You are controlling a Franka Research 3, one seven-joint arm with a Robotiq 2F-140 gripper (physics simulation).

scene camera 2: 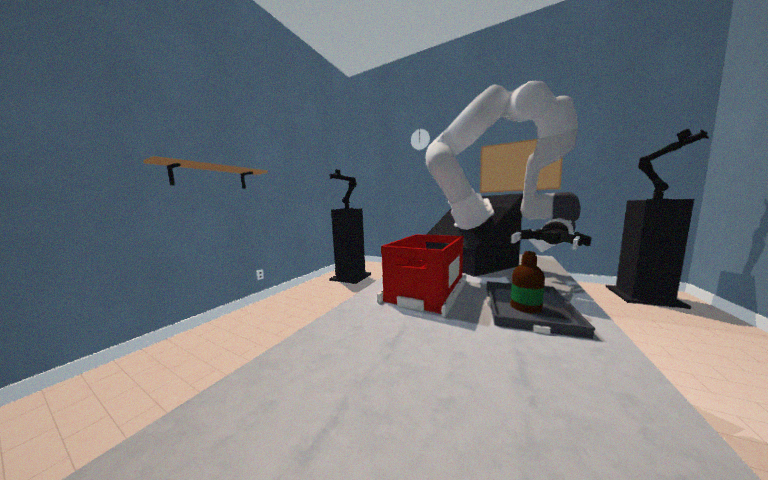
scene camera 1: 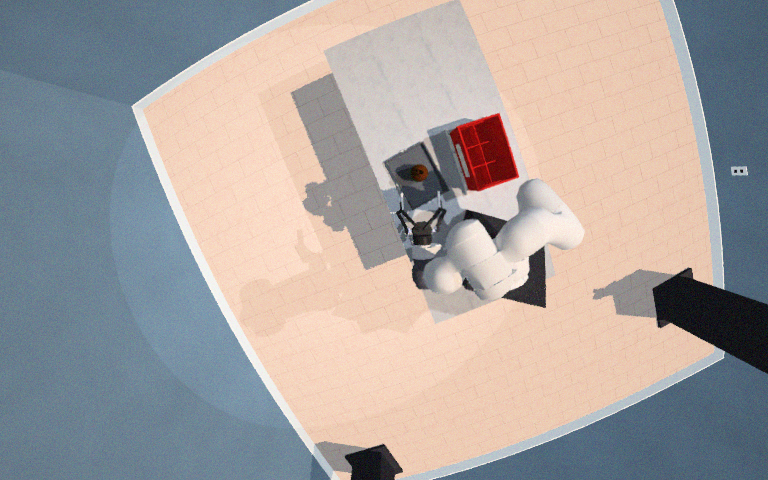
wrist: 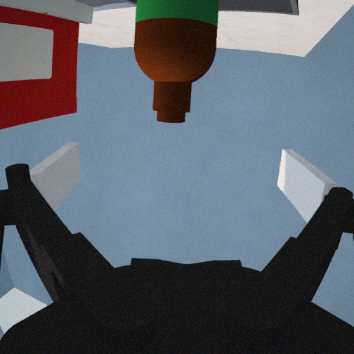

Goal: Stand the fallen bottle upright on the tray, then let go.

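Note:
The brown bottle point(scene camera 1: 419, 172) point(scene camera 2: 527, 287) point(wrist: 175, 47) with a green band stands upright on the dark grey tray point(scene camera 1: 420, 196) point(scene camera 2: 566, 327). It shows upside down at the top of the wrist view, with its neck pointing down. My gripper point(scene camera 1: 420, 198) point(scene camera 2: 544, 240) point(wrist: 180, 163) is open and empty, its fingers wide apart. It is apart from the bottle, on the arm's side of it, and higher than the bottle's cap. In the wrist view the bottle's base is cut off by the frame's top edge.
A red crate point(scene camera 1: 498, 150) point(scene camera 2: 416, 280) point(wrist: 62, 70) stands beside the tray on the table point(scene camera 1: 419, 73) point(scene camera 2: 396, 396). The white arm and its dark base are behind the tray and crate in scene camera 2. Two black pedestals point(scene camera 2: 348, 243) point(scene camera 2: 651, 249) with small arms stand off the table.

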